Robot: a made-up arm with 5 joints.
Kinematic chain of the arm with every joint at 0, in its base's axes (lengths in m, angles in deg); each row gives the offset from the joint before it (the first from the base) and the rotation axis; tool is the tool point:
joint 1: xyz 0 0 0.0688 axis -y
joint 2: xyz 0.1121 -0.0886 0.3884 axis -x
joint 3: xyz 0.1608 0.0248 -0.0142 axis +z
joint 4: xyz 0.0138 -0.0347 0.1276 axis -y
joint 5: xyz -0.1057 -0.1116 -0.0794 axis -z
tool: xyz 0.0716 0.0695 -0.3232
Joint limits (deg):
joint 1: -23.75..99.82
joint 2: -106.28..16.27
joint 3: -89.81..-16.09
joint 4: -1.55..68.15
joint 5: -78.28..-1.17
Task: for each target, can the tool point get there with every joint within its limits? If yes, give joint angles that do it. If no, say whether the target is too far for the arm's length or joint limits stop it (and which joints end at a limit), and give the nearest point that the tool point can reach.
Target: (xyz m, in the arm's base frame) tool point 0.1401 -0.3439 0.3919
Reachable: yes | joints 38.67 -16.65 -71.97 57.51 -8.69
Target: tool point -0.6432 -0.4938 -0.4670
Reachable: no: joint limits stop it (at a limit: joint 1, joint 2, joint 3, joint 4, joint 5) | nearest point -0.4475 -0.4437 0.1931 | short by 0.690 m
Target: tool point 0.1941 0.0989 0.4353
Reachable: yes | joints 40.77 -85.25 -51.95 45.34 -13.21
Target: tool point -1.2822 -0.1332 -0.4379
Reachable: no: too far | nearest point -0.6524 0.1375 0.1442 | short by 0.899 m
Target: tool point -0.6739 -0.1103 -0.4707
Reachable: no: joint limits stop it (at a limit: joint 1, joint 2, joint 4, joint 5) | nearest point -0.5749 0.1572 0.0927 | short by 0.632 m
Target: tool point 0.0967 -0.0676 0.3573
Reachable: yes | joints 53.85 -17.26 -42.47 17.36 -19.58
